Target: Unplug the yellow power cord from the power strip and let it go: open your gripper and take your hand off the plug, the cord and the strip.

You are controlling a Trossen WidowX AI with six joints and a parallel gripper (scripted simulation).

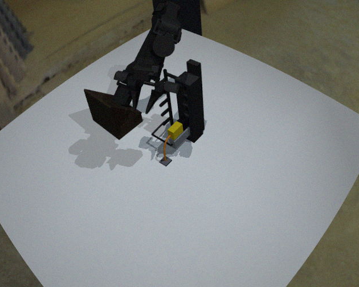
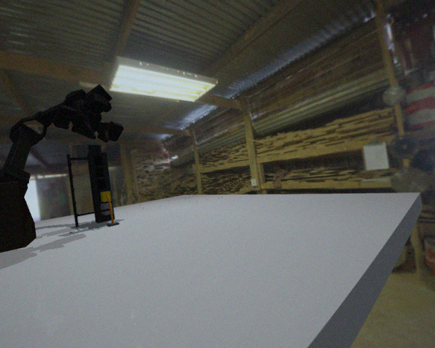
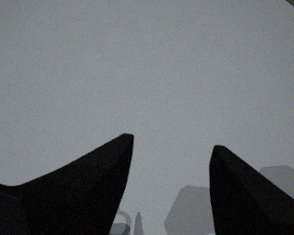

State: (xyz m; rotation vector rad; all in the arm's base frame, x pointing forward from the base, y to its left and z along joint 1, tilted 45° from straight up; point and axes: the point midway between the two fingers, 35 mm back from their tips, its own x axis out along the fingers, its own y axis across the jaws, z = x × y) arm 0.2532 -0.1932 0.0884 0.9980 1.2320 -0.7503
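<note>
The dark grey block is 1 cm ahead of my gripper tip, 5 cm to the left of it and 26 cm below it.
</note>
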